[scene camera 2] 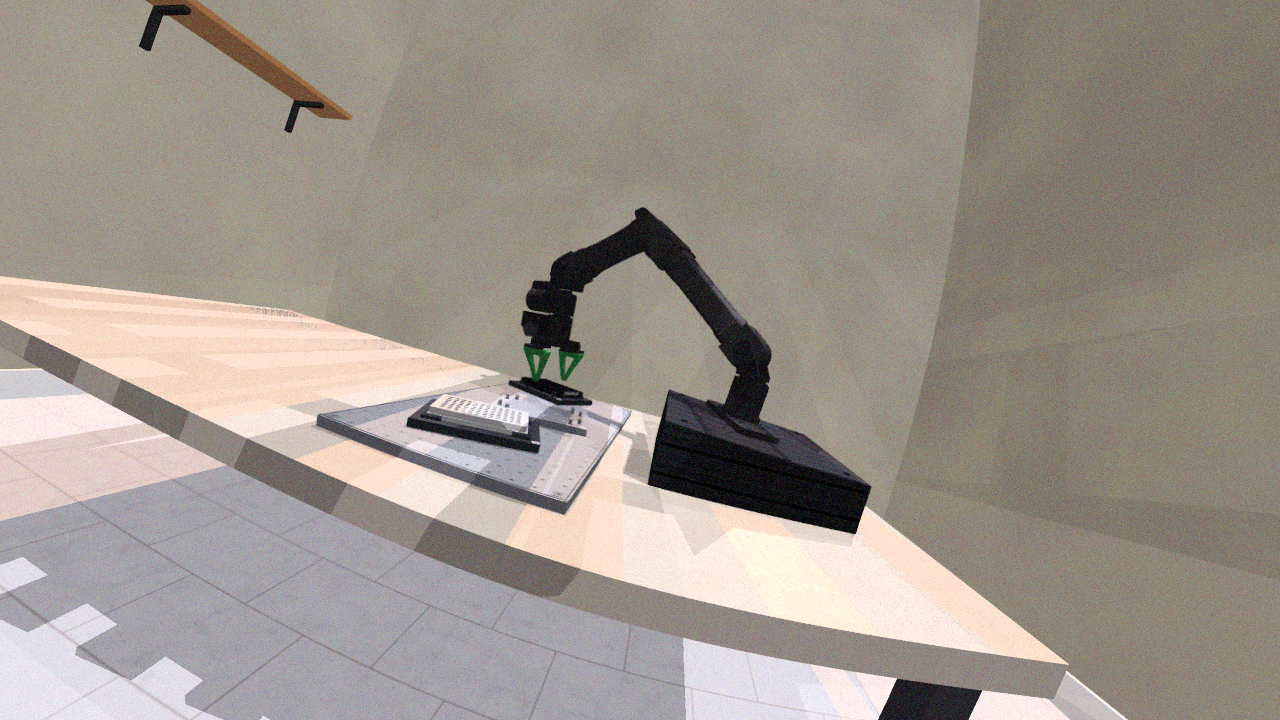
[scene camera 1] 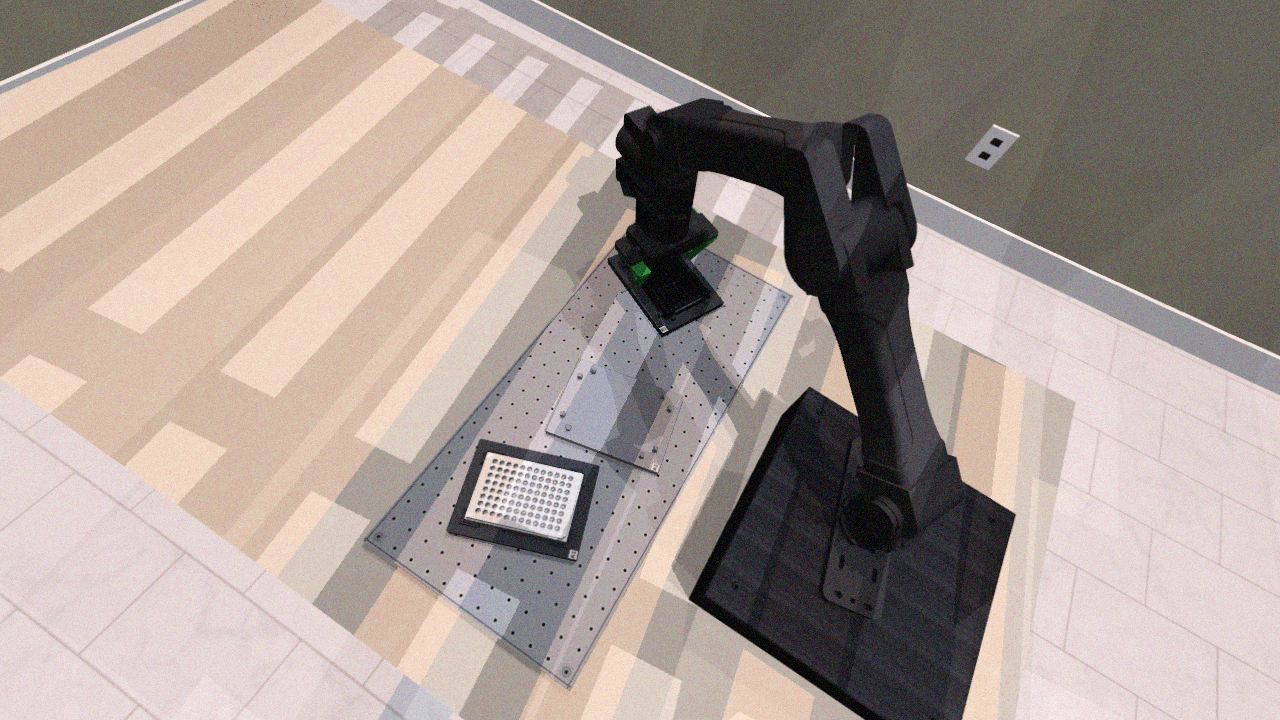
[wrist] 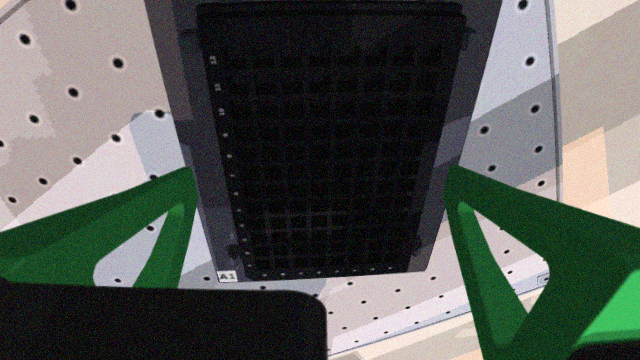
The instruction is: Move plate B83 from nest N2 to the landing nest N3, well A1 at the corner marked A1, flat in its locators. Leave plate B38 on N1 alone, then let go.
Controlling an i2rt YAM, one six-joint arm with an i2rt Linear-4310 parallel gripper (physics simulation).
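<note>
A black well plate (scene camera 1: 677,291) (wrist: 325,125) lies in a dark nest (wrist: 175,75) at the board's far end; its A1 label shows at a near corner in the wrist view. My gripper (scene camera 1: 673,259) (scene camera 2: 550,379) (wrist: 320,180) is open and empty, pointing down over this plate, with a green finger outside each long side in the wrist view. The exact height of the tips is hard to tell. The empty grey landing nest (scene camera 1: 608,402) with upright locator pins lies in the middle. A white well plate (scene camera 1: 523,495) (scene camera 2: 478,413) sits in a dark nest (scene camera 1: 587,501) nearest scene camera 1. Plate numbers are unreadable.
The perforated board (scene camera 1: 537,617) (scene camera 2: 528,486) carries all three nests. The arm's black base block (scene camera 1: 760,555) (scene camera 2: 760,479) stands beside the board on the wooden table (scene camera 2: 805,617). A wall shelf (scene camera 2: 250,58) hangs at the upper left in the scene camera 2 view.
</note>
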